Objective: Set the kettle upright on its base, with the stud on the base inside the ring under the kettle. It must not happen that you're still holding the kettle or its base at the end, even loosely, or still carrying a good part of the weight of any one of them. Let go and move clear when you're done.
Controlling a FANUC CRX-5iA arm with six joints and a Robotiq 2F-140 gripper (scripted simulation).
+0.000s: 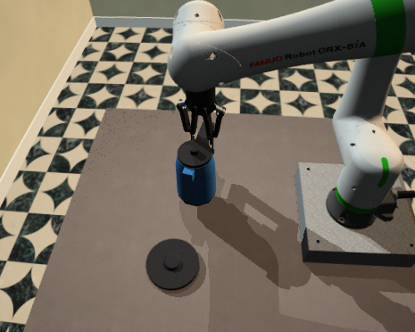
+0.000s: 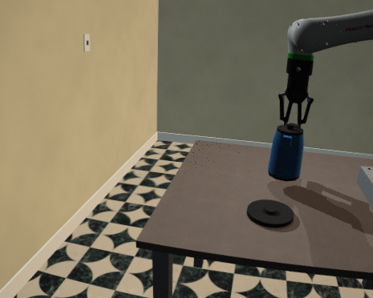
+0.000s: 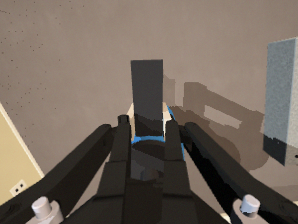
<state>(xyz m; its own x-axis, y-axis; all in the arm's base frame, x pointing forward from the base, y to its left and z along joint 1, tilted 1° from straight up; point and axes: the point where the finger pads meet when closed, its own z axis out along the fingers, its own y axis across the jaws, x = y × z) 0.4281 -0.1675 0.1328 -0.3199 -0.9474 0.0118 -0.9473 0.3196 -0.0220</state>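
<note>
My gripper is now 1 cm short of the blue kettle, 3 cm to the right of it and 5 cm above it. Round my hand: round black base 10 cm ahead, 29 cm to the left, 19 cm below.
</note>
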